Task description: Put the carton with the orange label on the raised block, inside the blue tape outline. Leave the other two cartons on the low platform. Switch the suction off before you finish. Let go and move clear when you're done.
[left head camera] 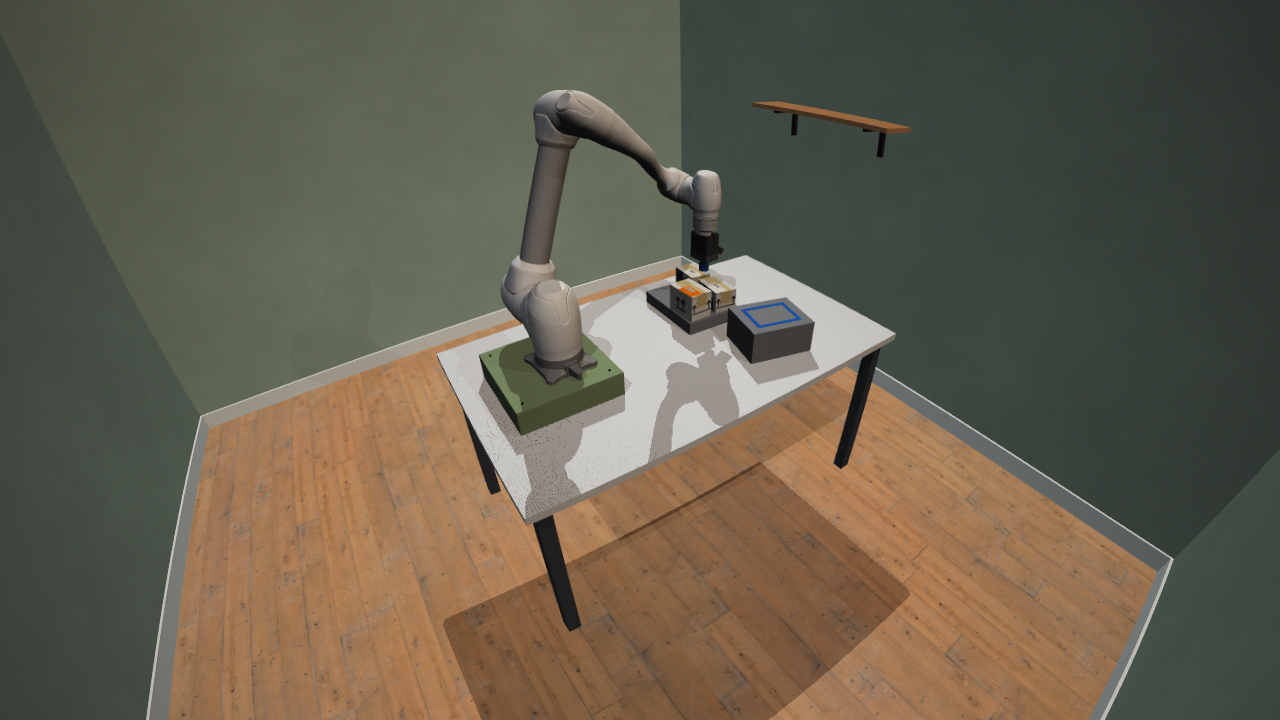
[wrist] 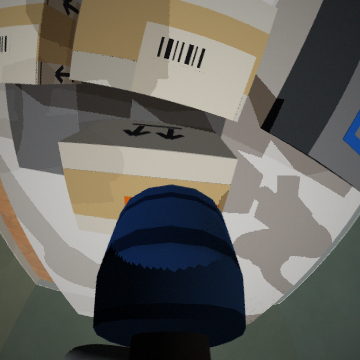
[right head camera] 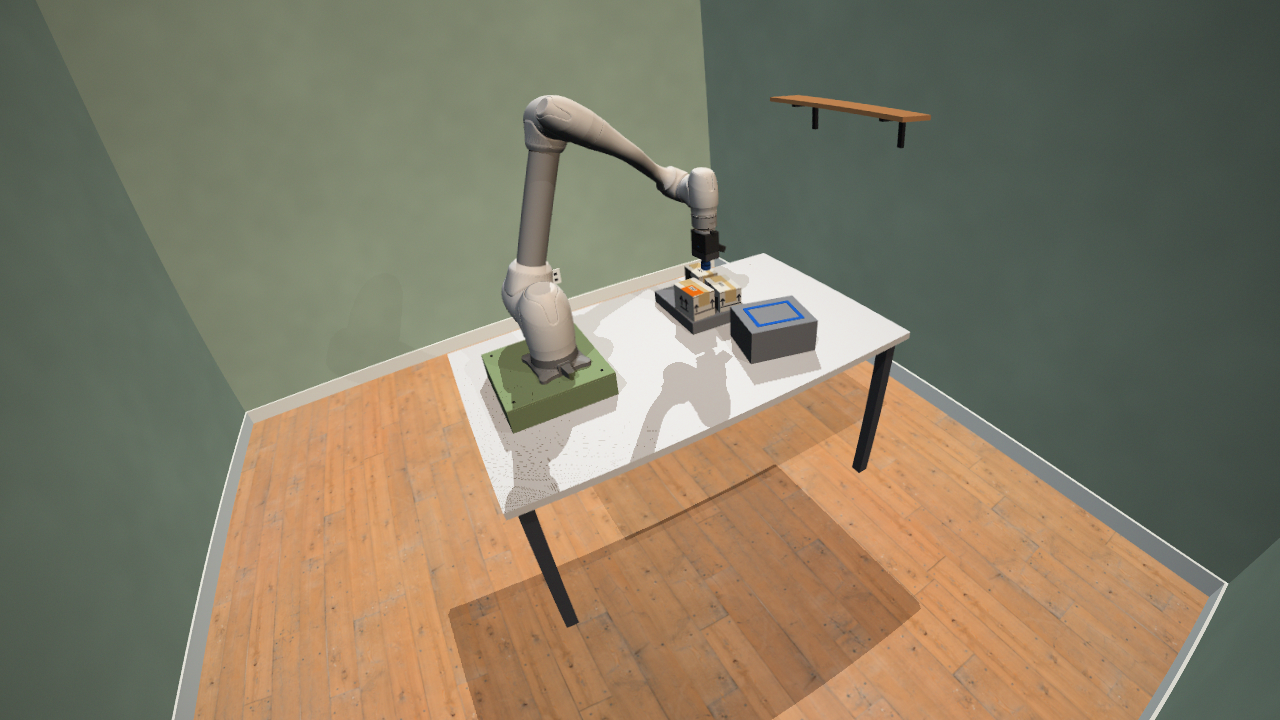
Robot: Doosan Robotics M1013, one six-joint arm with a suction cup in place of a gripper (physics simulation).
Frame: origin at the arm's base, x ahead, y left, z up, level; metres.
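Where they show: hand, its tool point: (left head camera: 703,269) (wrist: 170,229) (right head camera: 705,268); arm's base, origin of its link: (left head camera: 560,361) (right head camera: 555,361).
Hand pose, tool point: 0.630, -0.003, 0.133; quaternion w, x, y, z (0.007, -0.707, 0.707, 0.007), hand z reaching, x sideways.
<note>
Things, the pixels of their top centre, and the offset from my tool point, as dx, dy, dz. "*": a spot on its surface instead. Level surfaces: height alone.
- carton with the orange label, centre of its top: (wrist: 142,201) (right head camera: 693,286) (left head camera: 690,287) -0.041, +0.026, -0.071
- low grey platform, centre of its top: (wrist: 100,99) (right head camera: 699,298) (left head camera: 692,299) +0.035, +0.096, -0.174
- second carton, centre of its top: (wrist: 168,32) (right head camera: 722,282) (left head camera: 717,284) +0.084, +0.007, -0.089
- third carton, centre of its top: (right head camera: 700,269) (left head camera: 692,270) +0.111, +0.175, -0.096
- raised block, centre of its top: (right head camera: 773,313) (left head camera: 771,314) +0.079, -0.273, -0.102
- blue tape outline, a spot on its surface: (wrist: 352,132) * +0.027, -0.192, -0.102
- same white table, height of its surface: dz -0.223
The carton with the orange label (left head camera: 691,300) (right head camera: 694,300) (wrist: 90,192) stands upright on the low grey platform (left head camera: 660,296) (wrist: 42,132). A second carton (left head camera: 724,291) (right head camera: 727,291) (wrist: 200,75) with a barcode label and a third carton (left head camera: 684,272) (wrist: 17,62) also stand there. My blue suction cup (left head camera: 704,267) (right head camera: 706,265) (wrist: 171,192) points down just above the group of cartons, with no carton hanging from it. In the wrist view it hides most of the orange label. The raised block (left head camera: 747,338) (right head camera: 750,340) (wrist: 300,80) bears the blue tape outline (wrist: 352,132), which is empty.
The raised block stands close beside the platform, on the same white table (left head camera: 608,438) (right head camera: 608,429). The arm is mounted on a green base (left head camera: 572,404) (right head camera: 566,402) at the other end. A wooden shelf (left head camera: 832,117) (right head camera: 850,108) hangs on the wall beyond the table.
</note>
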